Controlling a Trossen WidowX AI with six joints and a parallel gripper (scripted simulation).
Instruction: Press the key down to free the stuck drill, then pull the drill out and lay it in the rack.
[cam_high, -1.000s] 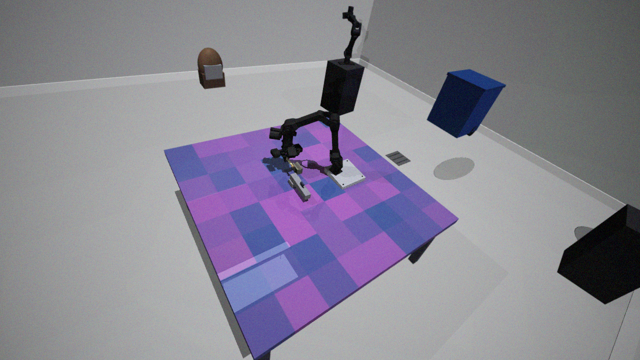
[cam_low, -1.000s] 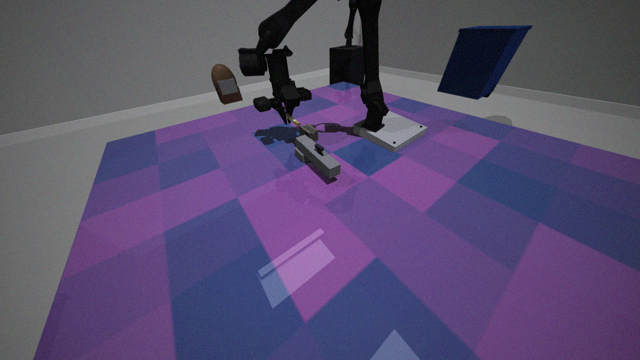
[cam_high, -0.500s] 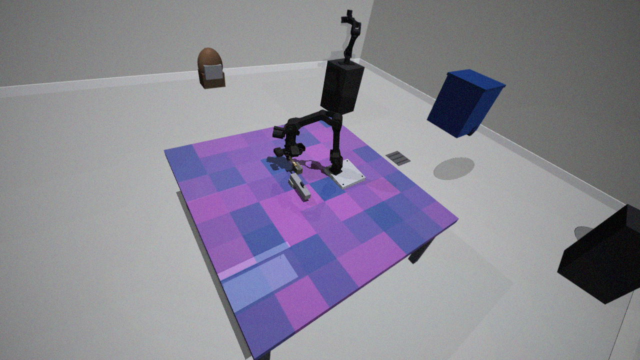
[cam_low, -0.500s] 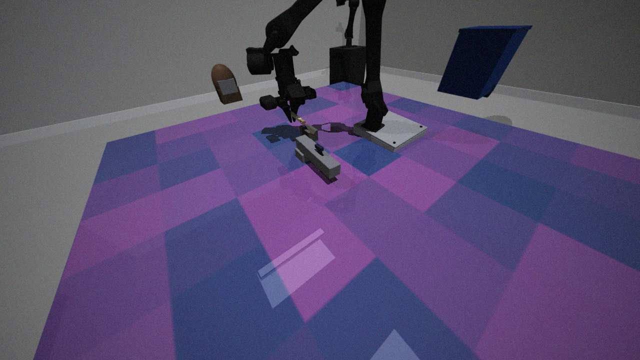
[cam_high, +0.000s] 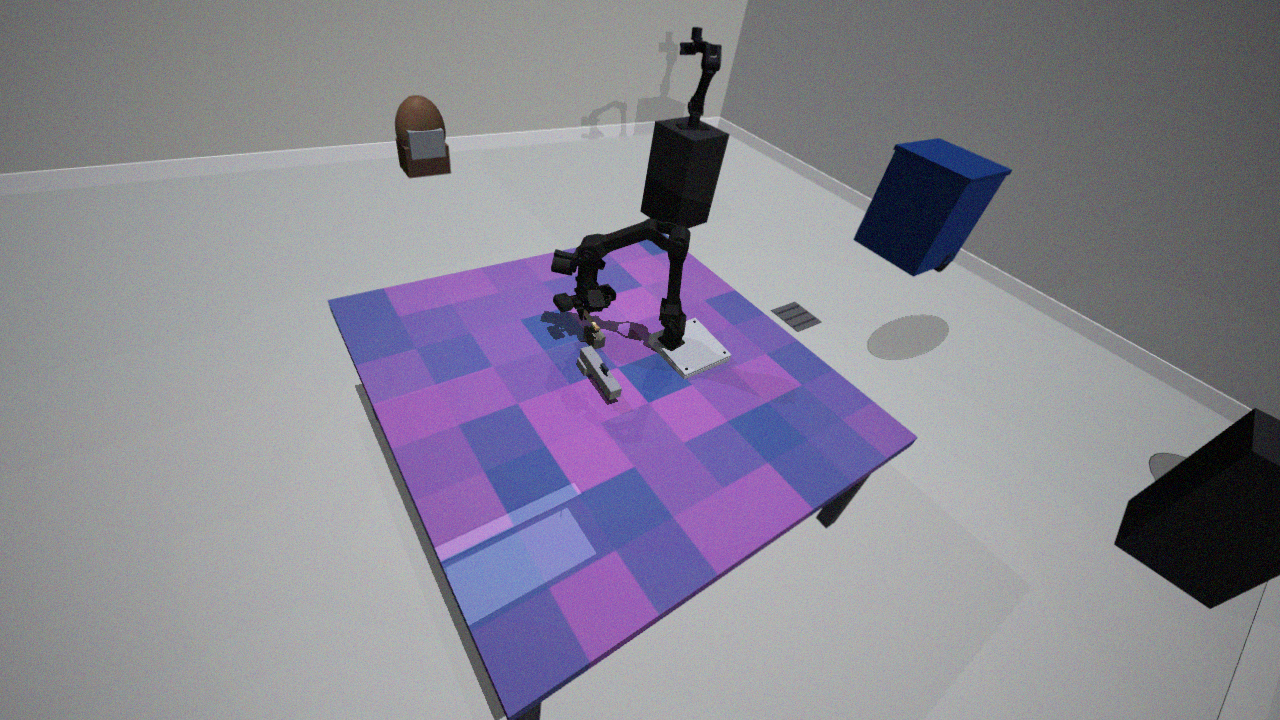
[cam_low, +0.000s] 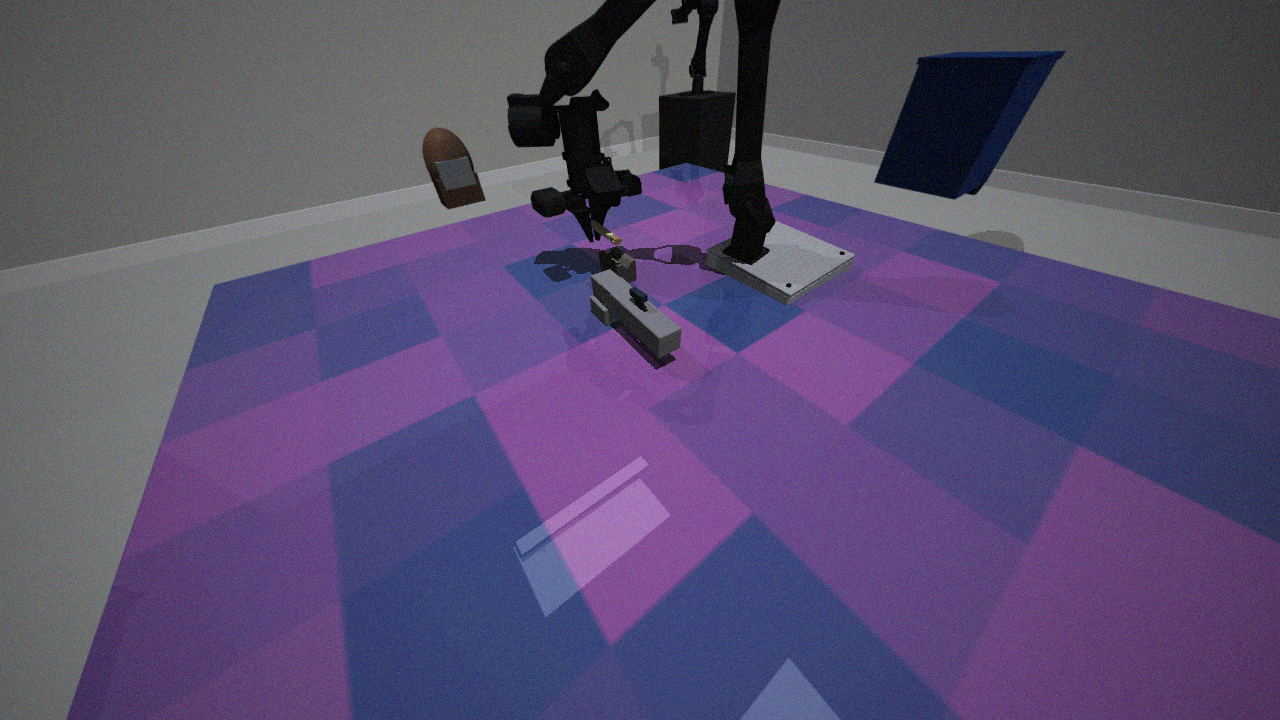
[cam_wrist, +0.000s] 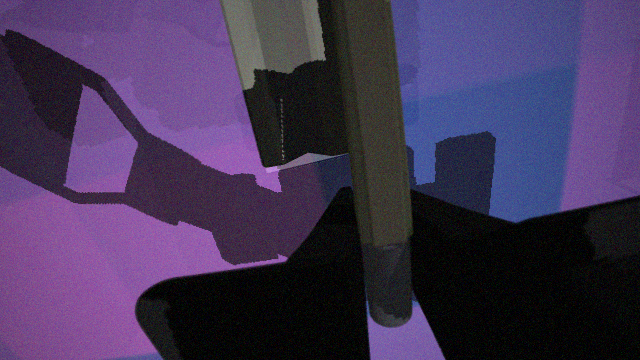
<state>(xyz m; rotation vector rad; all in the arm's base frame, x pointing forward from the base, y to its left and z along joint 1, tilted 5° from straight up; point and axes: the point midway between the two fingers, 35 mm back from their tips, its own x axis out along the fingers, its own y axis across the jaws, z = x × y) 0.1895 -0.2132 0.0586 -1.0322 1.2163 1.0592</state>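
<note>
My gripper tip is 10 mm short of the drill, 40 mm to the right of it and 30 mm below it. From my gripper tip the other things lie so: dark key 100 mm ahead, 220 mm to the left, 10 mm below; grey block 100 mm ahead, 200 mm to the left, 20 mm below; grey rack 10 mm behind, 50 mm to the left, 40 mm below.
</note>
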